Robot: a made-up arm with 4 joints. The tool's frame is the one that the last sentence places.
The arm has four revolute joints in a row. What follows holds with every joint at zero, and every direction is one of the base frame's.
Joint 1 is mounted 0.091 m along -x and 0.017 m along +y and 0.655 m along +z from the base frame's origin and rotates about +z.
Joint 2 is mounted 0.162 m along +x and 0.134 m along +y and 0.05 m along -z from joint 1 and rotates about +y.
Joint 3 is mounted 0.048 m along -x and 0.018 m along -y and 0.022 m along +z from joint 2 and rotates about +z.
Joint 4 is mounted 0.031 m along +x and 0.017 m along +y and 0.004 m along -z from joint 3 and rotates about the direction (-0.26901, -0.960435, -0.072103).
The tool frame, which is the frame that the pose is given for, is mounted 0.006 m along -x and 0.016 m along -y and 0.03 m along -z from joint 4; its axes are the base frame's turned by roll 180, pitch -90 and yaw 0 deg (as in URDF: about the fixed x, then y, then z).
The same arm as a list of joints. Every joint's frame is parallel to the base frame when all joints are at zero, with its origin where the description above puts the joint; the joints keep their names.
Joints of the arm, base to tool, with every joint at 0 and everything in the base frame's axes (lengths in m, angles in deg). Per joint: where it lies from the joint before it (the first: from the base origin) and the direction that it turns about. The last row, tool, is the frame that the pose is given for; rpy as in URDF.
joint 1: axis +z offset -0.091 0.017 0.655
joint 2: axis +y offset 0.162 0.134 -0.05
joint 3: axis +z offset -0.048 -0.018 0.022
joint 4: axis -0.26901 -0.960435 -0.072103 offset 0.031 0.017 -0.004
tool: offset -0.006 -0.016 -0.03 rpy 180 -90 0

